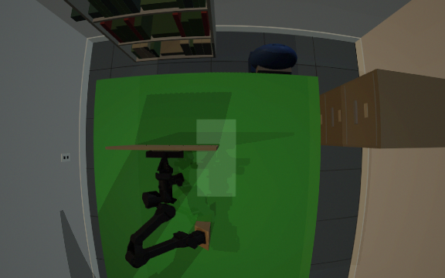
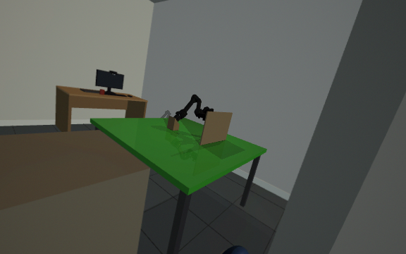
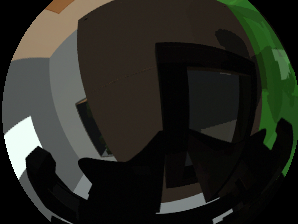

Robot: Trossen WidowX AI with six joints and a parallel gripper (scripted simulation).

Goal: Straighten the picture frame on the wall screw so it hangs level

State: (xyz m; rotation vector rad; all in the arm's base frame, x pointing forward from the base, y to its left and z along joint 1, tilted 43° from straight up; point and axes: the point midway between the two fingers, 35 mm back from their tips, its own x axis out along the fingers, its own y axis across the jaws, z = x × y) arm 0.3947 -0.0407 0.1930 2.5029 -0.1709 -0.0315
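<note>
The picture frame lies 1 cm to the left of my gripper tip and 5 cm below it. The rest, counted from my gripper tip: brown wall board: 2 cm ahead, 1 cm to the left, 7 cm below.
</note>
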